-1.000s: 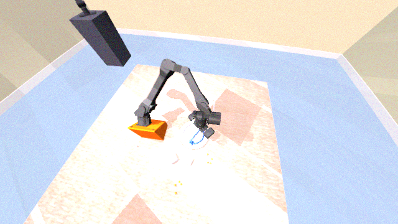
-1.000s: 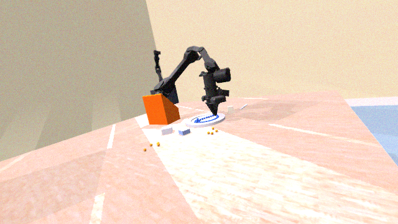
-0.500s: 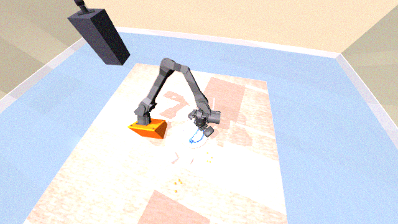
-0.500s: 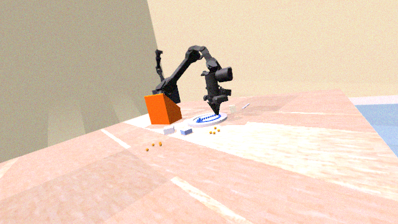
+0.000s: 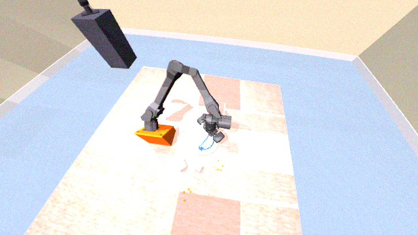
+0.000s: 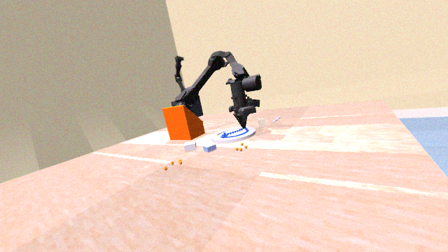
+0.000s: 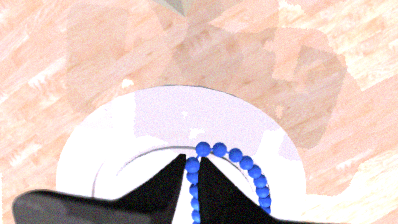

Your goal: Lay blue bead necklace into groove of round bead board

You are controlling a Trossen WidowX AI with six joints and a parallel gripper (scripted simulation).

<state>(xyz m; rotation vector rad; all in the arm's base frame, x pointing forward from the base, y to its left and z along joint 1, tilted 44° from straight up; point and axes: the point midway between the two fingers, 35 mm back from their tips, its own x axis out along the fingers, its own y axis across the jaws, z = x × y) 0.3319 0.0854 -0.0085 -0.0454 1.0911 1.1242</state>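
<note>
Right now the round white bead board is 40 mm behind my gripper tip, 40 mm to the right of it and 10 mm below it. Round my gripper tip: white stick 90 mm ahead, 220 mm to the left, 20 mm below; then light blue cube 40 mm behind, 210 mm to the right, 10 mm below; then beige cube 50 mm ahead, 100 mm to the left.
</note>
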